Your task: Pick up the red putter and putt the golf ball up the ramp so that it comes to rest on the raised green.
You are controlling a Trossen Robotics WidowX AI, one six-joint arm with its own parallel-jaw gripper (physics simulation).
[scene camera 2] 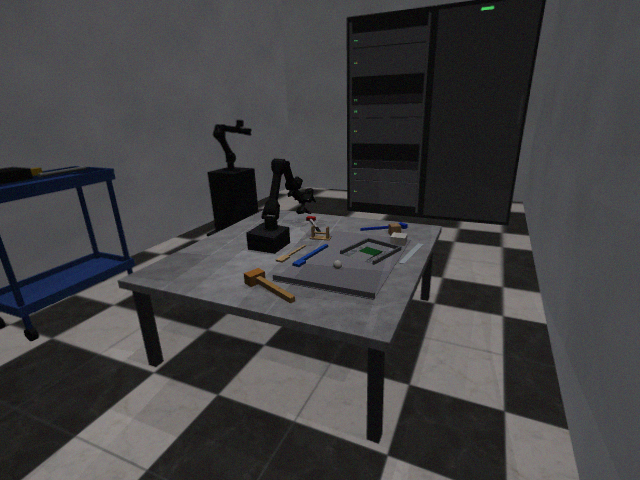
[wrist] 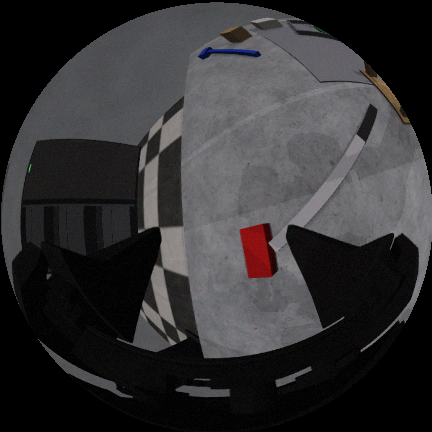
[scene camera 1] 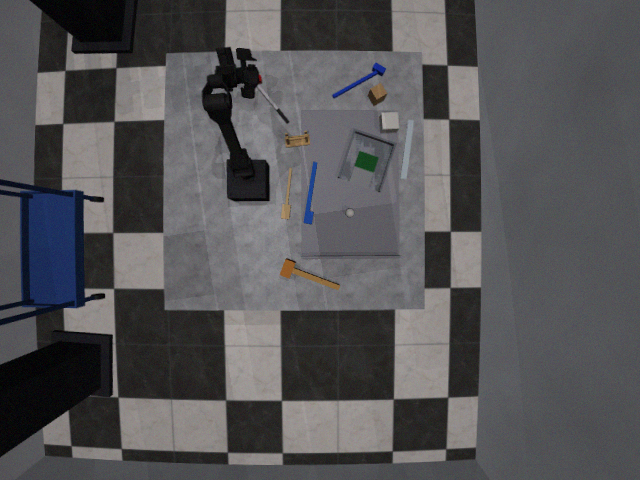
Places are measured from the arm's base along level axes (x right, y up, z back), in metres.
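Where they show: gripper, fingertip midpoint: [scene camera 2: 313, 207] [wrist: 225, 232]; arm's base, link origin: [scene camera 2: 271, 228] [scene camera 1: 247, 173].
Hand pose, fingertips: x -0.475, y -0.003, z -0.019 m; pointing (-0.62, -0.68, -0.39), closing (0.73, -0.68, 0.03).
Things, the pixels of their top centre, and the offset from my fingertips. Level surfaces: height alone.
- red putter, top centre: [wrist: 330, 170] [scene camera 1: 269, 96] [scene camera 2: 315, 222] dx +0.076, dy -0.070, dz -0.050 m
- white golf ball, top centre: [scene camera 1: 350, 212] [scene camera 2: 337, 260] dx +0.625, dy -0.050, dz -0.461 m
- grey board, surface height: dy -0.093 m
- blue bar, top centre: [scene camera 1: 312, 192] [scene camera 2: 312, 253] dx +0.536, dy -0.079, dz -0.278 m
- wooden paddle, top centre: [scene camera 1: 287, 193] [scene camera 2: 292, 251] dx +0.541, dy -0.086, dz -0.158 m
- orange mallet, top centre: [scene camera 2: 270, 280] [scene camera 1: 311, 278] dx +0.942, dy -0.043, dz -0.289 m
- blue mallet, top centre: [wrist: 218, 49] [scene camera 1: 358, 79] [scene camera 2: 383, 224] dx -0.034, dy -0.070, dz -0.479 m
- brown block, top centre: [wrist: 229, 29] [scene camera 1: 378, 91] [scene camera 2: 395, 224] dx +0.043, dy -0.036, dz -0.572 m
- white block, top centre: [scene camera 1: 390, 120] [scene camera 2: 399, 235] dx +0.177, dy -0.048, dz -0.635 m
- pale strip, top centre: [scene camera 2: 411, 252] [scene camera 1: 407, 149] dx +0.293, dy -0.093, dz -0.737 m
The red putter [scene camera 1: 260, 79] [scene camera 2: 310, 218] [wrist: 258, 252] lies on the table at the far side, with its white shaft and black grip slanting toward the small wooden stand. My gripper [scene camera 1: 253, 73] [scene camera 2: 310, 203] [wrist: 225, 232] is open and empty above the table, with the red head showing between and beyond the fingertips in the wrist view, nearer the right finger. The white golf ball [scene camera 1: 349, 212] [scene camera 2: 337, 264] rests on the grey board [scene camera 1: 323, 124] [scene camera 2: 320, 280]. The green [scene camera 1: 366, 161] [scene camera 2: 370, 251] lies between dark walls; the ramp's edges are hard to make out.
The wooden stand [scene camera 1: 297, 140] [wrist: 387, 95] is beyond the putter's grip. A blue bar [scene camera 1: 311, 191], a wooden paddle [scene camera 1: 288, 188], an orange mallet [scene camera 1: 316, 277], a blue mallet [scene camera 1: 356, 84] [wrist: 232, 52], a brown block [scene camera 1: 377, 94], a white block [scene camera 1: 389, 120] and a pale strip [scene camera 1: 407, 149] lie around.
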